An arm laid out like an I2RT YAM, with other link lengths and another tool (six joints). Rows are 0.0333 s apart.
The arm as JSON. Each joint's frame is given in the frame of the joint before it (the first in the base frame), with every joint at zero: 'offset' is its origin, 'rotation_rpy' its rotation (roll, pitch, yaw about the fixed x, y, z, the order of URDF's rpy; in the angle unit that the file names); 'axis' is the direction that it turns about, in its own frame. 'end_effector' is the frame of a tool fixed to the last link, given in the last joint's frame.
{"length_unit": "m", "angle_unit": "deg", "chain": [
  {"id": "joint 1", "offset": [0.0, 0.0, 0.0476], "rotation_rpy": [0.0, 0.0, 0.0], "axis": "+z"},
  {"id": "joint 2", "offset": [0.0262, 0.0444, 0.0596], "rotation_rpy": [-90.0, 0.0, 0.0], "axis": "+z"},
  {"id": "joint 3", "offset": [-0.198, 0.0, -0.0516], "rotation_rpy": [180.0, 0.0, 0.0], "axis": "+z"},
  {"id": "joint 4", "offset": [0.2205, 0.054, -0.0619], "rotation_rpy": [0.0, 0.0, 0.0], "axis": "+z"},
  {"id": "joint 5", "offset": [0.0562, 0.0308, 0.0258], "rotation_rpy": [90.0, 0.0, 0.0], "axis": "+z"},
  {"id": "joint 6", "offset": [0.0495, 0.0, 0.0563], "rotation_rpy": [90.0, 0.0, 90.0], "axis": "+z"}
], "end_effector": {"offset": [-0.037, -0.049, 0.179], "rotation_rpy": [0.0, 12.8, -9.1]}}
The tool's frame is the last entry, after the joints.
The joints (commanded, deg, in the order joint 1, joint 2, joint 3, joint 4, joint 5, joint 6), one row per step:
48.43, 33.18, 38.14, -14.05, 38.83, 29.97
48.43, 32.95, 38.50, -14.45, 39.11, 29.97
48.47, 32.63, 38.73, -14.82, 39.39, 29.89
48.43, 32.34, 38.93, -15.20, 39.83, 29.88
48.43, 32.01, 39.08, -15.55, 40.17, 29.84
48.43, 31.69, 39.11, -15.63, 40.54, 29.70
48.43, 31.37, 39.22, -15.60, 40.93, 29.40
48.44, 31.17, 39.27, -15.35, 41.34, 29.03
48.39, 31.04, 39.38, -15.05, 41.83, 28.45
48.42, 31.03, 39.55, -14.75, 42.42, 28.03
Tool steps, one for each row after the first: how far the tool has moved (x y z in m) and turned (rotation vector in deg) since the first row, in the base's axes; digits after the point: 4 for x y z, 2 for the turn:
-0.0006, -0.0020, 0.0024, 0.11, -0.16, -0.28
-0.0013, -0.0038, 0.0044, 0.14, -0.32, -0.50
-0.0017, -0.0066, 0.0060, 0.17, -0.45, -0.98
-0.0023, -0.0088, 0.0075, 0.19, -0.58, -1.31
-0.0028, -0.0109, 0.0091, 0.22, -0.82, -1.66
-0.0034, -0.0131, 0.0117, 0.24, -1.20, -2.01
-0.0037, -0.0148, 0.0141, 0.21, -1.62, -2.37
-0.0038, -0.0169, 0.0168, 0.01, -2.09, -2.85
-0.0038, -0.0189, 0.0195, -0.09, -2.51, -3.37

